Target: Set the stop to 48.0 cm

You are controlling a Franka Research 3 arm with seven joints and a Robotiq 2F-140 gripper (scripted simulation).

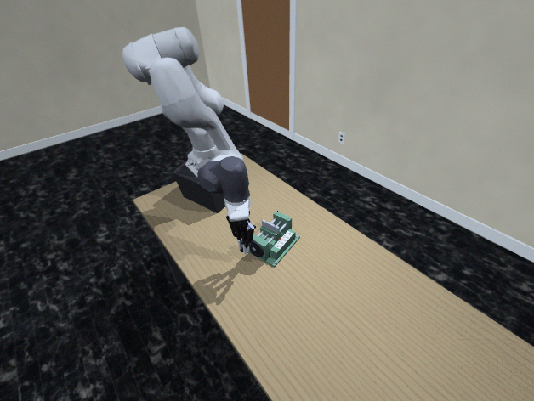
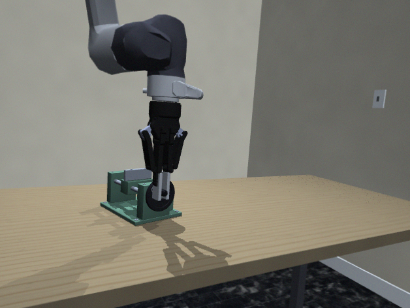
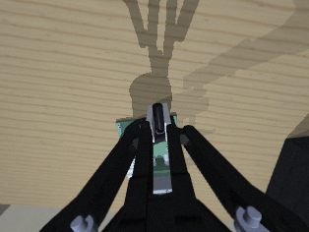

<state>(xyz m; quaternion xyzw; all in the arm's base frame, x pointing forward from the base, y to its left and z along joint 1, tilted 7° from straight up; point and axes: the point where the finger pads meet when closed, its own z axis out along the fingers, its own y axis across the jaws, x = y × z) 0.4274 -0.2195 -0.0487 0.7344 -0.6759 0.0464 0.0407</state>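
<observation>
Now: the black handwheel 2 cm to the left of my hand and 2 cm below it. Also, from my hand: stop block (15 cm to the left, 2 cm below, 2 cm ahead).
</observation>
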